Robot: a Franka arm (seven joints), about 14 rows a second.
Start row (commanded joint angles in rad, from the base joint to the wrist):
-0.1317, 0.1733, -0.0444, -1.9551, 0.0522, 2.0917, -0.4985
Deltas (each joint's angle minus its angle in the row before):
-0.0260, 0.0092, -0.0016, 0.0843, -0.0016, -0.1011, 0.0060
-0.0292, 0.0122, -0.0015, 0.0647, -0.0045, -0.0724, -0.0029
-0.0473, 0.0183, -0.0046, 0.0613, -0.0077, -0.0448, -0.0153
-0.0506, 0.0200, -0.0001, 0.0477, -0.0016, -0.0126, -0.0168
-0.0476, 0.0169, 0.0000, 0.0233, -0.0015, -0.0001, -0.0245
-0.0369, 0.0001, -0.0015, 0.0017, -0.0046, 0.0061, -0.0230
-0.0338, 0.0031, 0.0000, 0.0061, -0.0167, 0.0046, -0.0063
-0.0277, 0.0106, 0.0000, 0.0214, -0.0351, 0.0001, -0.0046
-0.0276, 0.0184, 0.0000, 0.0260, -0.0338, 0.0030, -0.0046
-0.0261, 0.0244, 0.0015, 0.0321, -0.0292, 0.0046, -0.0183
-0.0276, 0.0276, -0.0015, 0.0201, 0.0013, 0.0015, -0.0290
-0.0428, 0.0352, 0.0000, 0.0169, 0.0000, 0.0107, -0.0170
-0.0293, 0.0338, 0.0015, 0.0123, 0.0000, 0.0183, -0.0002
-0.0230, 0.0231, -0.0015, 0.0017, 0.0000, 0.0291, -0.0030
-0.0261, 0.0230, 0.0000, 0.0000, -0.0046, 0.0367, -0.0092
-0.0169, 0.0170, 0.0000, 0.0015, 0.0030, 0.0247, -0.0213
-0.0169, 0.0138, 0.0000, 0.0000, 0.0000, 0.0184, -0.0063
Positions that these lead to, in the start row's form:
-0.1577, 0.1825, -0.0460, -1.8708, 0.0506, 1.9906, -0.4925
-0.1869, 0.1947, -0.0475, -1.8061, 0.0461, 1.9182, -0.4954
-0.2342, 0.2130, -0.0521, -1.7448, 0.0384, 1.8734, -0.5107
-0.2848, 0.2330, -0.0522, -1.6971, 0.0368, 1.8608, -0.5275
-0.3324, 0.2499, -0.0522, -1.6738, 0.0353, 1.8607, -0.5520
-0.3693, 0.2500, -0.0537, -1.6721, 0.0307, 1.8668, -0.5750
-0.4031, 0.2531, -0.0537, -1.6660, 0.0140, 1.8714, -0.5813
-0.4308, 0.2637, -0.0537, -1.6446, -0.0211, 1.8715, -0.5859
-0.4584, 0.2821, -0.0537, -1.6186, -0.0549, 1.8745, -0.5905
-0.4845, 0.3065, -0.0522, -1.5865, -0.0841, 1.8791, -0.6088
-0.5121, 0.3341, -0.0537, -1.5664, -0.0828, 1.8806, -0.6378
-0.5549, 0.3693, -0.0537, -1.5495, -0.0828, 1.8913, -0.6548
-0.5842, 0.4031, -0.0522, -1.5372, -0.0828, 1.9096, -0.6550
-0.6072, 0.4262, -0.0537, -1.5355, -0.0828, 1.9387, -0.6580
-0.6333, 0.4492, -0.0537, -1.5355, -0.0874, 1.9754, -0.6672
-0.6502, 0.4662, -0.0537, -1.5340, -0.0844, 2.0001, -0.6885
-0.6671, 0.4800, -0.0537, -1.5340, -0.0844, 2.0185, -0.6948

